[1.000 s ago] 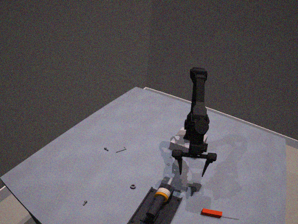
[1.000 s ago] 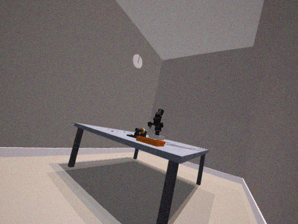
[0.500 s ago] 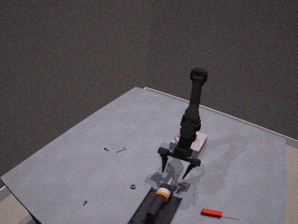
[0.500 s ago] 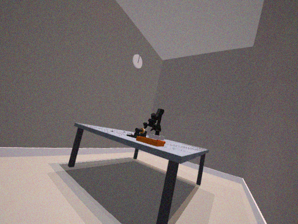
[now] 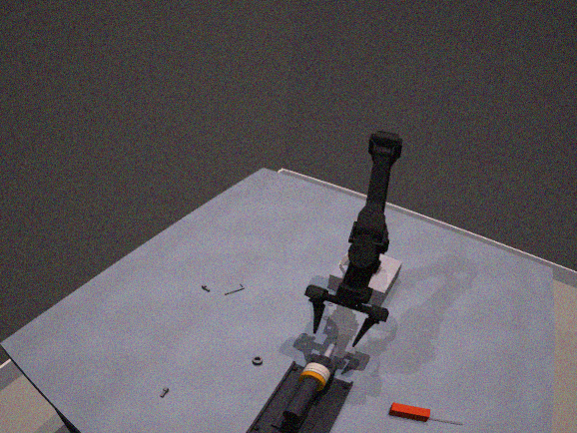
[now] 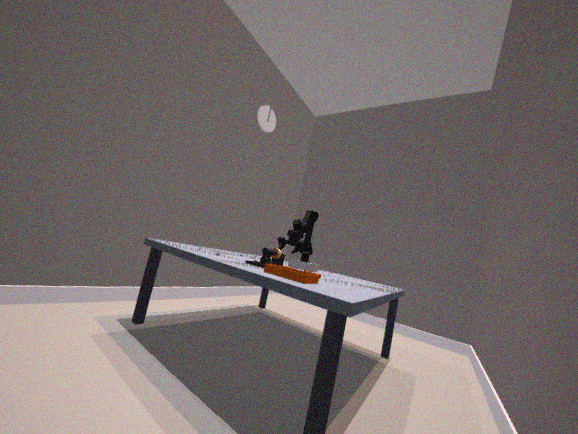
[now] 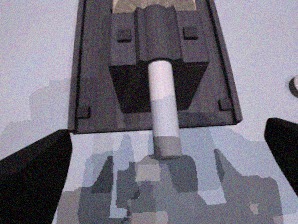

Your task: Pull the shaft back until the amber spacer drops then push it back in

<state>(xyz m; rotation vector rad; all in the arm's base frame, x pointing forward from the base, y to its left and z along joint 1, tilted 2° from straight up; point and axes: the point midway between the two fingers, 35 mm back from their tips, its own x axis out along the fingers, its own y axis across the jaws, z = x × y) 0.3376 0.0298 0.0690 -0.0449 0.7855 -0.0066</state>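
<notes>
The pale grey shaft lies 7 cm ahead of my gripper tip and 2 cm below it. The rest, counted from my gripper tip: thin hex key (32 cm to the right, 14 cm behind, 10 cm below); red-handled screwdriver (27 cm to the left, 9 cm below, 5 cm ahead).
</notes>
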